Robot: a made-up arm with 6 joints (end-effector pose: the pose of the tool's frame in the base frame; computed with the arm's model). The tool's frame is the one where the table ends. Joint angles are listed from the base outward.
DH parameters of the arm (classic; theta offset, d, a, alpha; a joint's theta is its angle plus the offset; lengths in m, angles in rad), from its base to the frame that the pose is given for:
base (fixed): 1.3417 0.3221 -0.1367 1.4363
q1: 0 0.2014 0.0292 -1.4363
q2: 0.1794 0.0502 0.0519 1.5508
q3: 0 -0.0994 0.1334 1.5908
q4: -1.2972 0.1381 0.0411 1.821
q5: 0 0.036 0 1.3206
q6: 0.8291 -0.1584 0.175 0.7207
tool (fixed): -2.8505 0.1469 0 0
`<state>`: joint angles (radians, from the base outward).
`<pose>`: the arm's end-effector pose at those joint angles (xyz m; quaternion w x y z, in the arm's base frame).
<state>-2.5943 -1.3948 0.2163 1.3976 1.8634 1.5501</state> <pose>0.1991 -0.4652 0.1244 0.3652 0.4577 -0.5971 0.5483</pose>
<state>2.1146 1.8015 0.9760 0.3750 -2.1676 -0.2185</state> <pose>0.1467 -0.3010 0.1954 0.0550 -0.3020 -0.0149 0.9516</pose>
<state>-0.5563 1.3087 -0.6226 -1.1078 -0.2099 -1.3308</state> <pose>-0.0075 -0.4435 0.3601 0.2840 -0.6816 -0.0209 0.6741</pose>
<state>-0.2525 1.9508 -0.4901 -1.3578 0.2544 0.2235</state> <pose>0.3165 -0.1881 0.2444 0.5710 -0.0704 0.2651 -0.7738</pose>
